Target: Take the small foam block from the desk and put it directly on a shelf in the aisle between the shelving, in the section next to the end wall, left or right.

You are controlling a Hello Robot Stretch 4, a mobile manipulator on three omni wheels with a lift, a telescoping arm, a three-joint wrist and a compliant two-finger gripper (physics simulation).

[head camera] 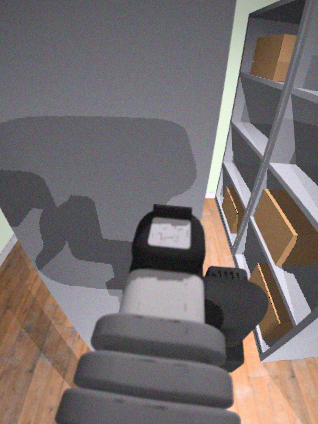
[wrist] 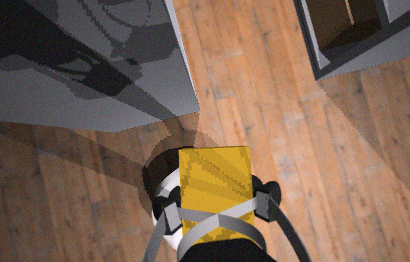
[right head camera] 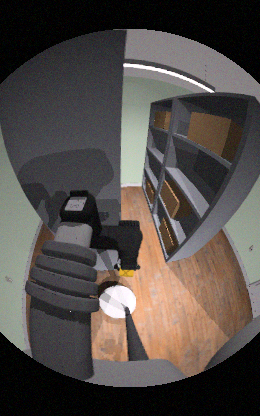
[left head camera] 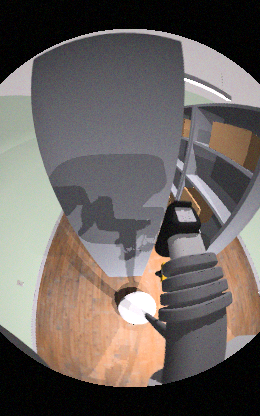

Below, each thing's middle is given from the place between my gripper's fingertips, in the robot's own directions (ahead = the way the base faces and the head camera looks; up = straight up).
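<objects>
Small yellow foam block (wrist: 212, 179), 2 cm above my hand.
</objects>
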